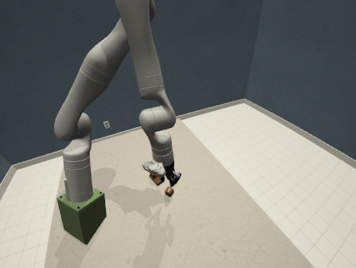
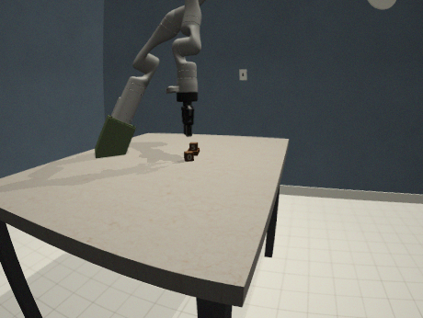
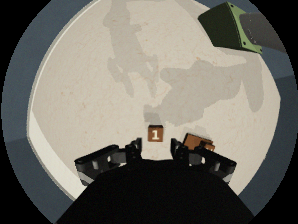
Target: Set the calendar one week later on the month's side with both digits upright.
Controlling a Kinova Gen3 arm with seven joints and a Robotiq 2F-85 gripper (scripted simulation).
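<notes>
Right now my hand is 9 cm above the brown digit cube. From my hand the other things lie so: brown calendar tray 3 cm behind, 11 cm to the left, 10 cm below.
</notes>
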